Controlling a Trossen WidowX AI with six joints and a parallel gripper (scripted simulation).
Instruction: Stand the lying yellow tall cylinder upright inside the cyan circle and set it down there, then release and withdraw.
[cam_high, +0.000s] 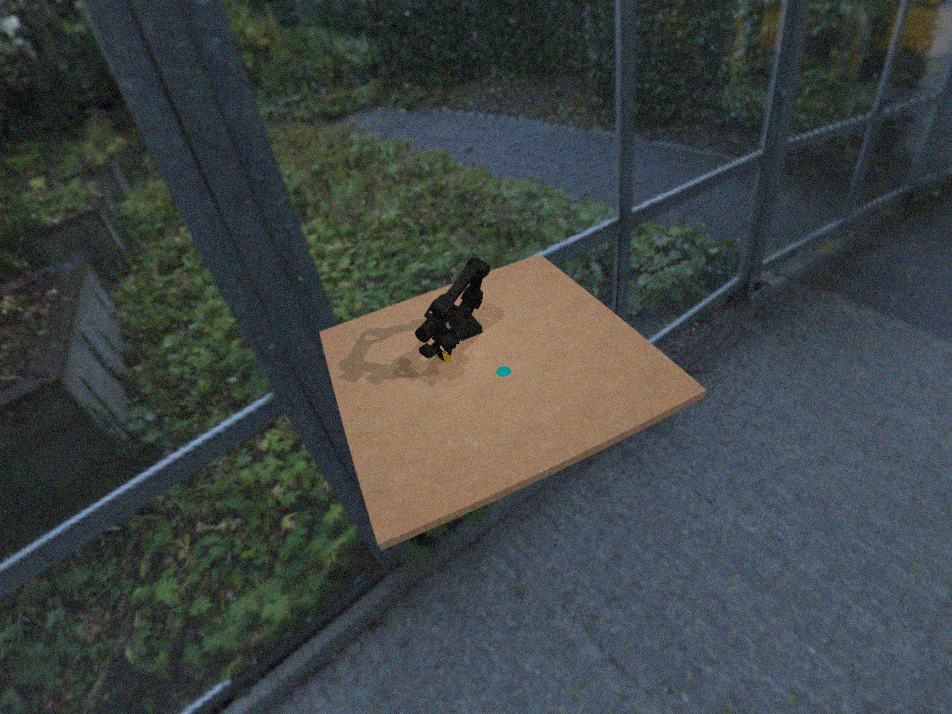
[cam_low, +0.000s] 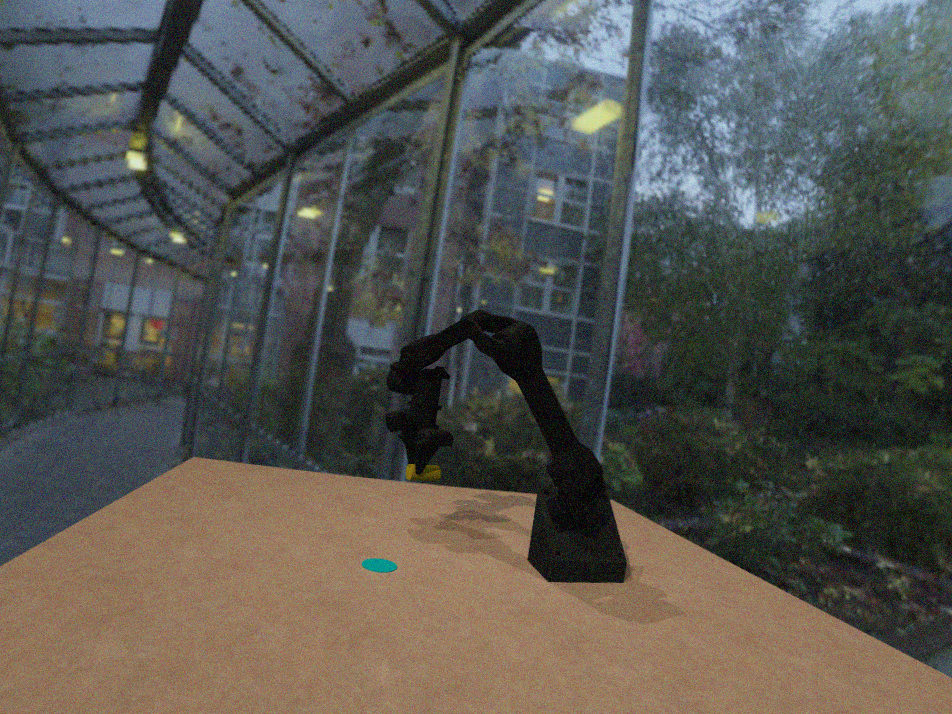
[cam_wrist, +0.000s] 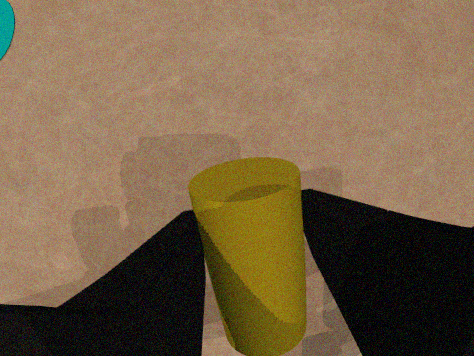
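My gripper tip is 200 mm to the right of the cyan circle, 120 mm above it and 100 mm short of it. Round my gripper tip: yellow tall cylinder: 20 mm behind.
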